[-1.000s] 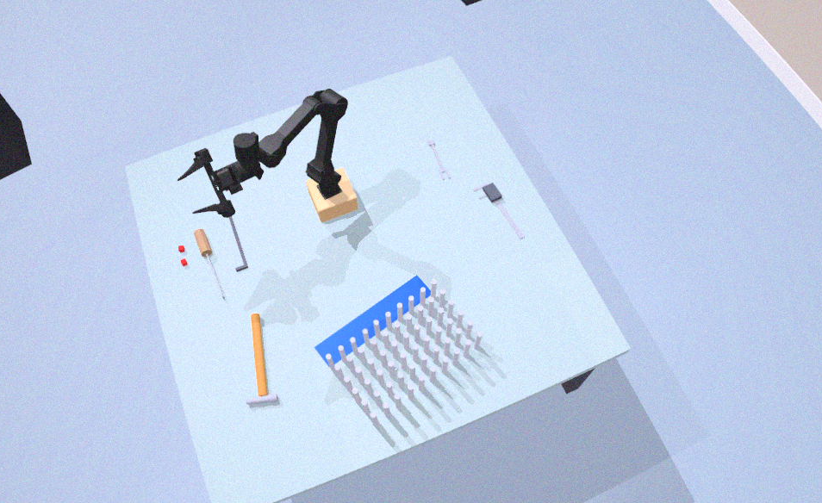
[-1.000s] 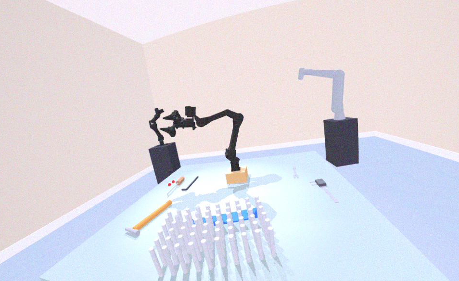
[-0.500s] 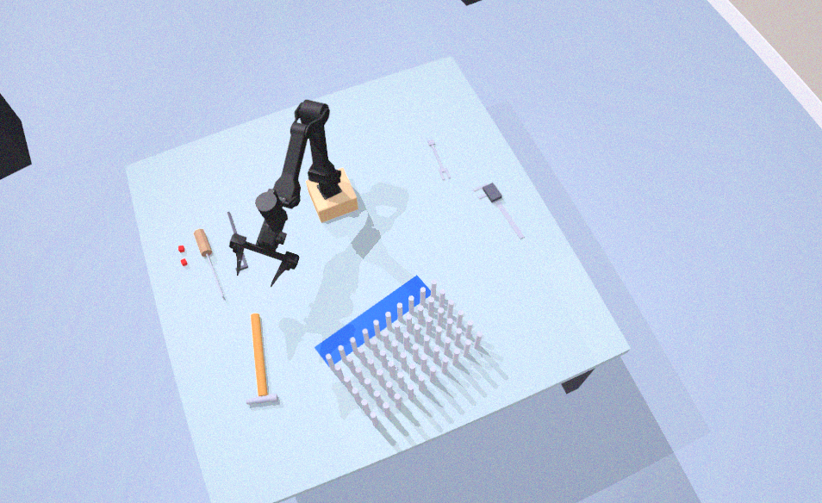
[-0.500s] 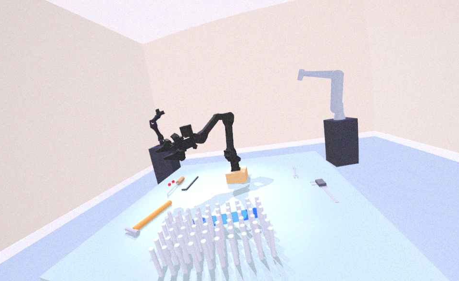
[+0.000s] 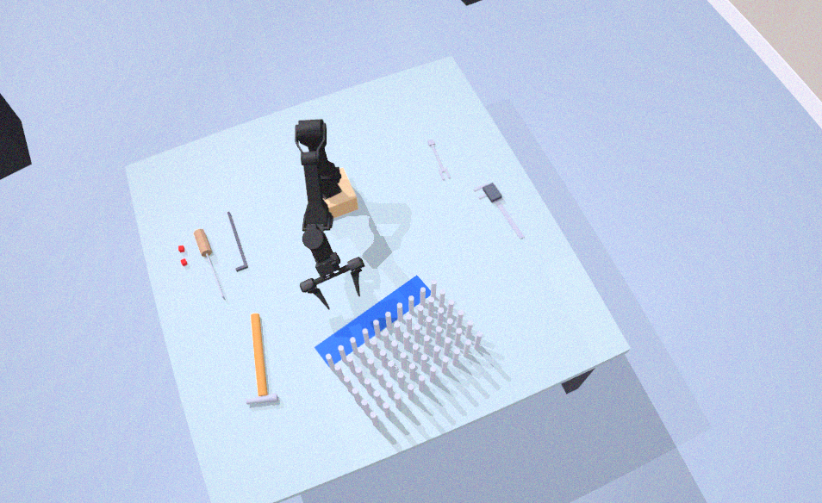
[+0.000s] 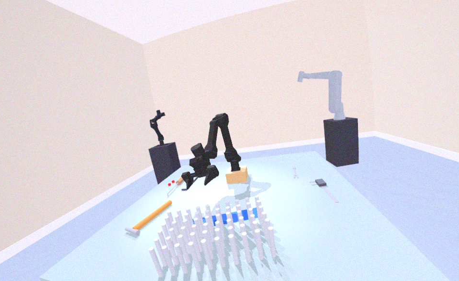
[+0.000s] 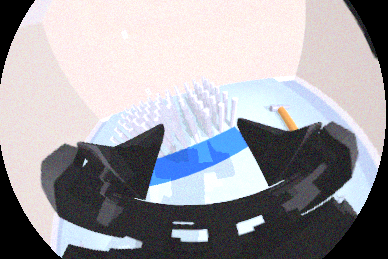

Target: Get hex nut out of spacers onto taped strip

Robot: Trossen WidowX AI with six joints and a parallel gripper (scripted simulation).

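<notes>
The thin hook tool lies 38 cm behind my gripper tip, 30 cm to the right of it and 15 cm below it. The rest, counted from my gripper tip: small wrench (54 cm to the left, 39 cm behind, 16 cm below); blue taped strip (17 cm below, 7 cm to the left, 2 cm ahead).
</notes>
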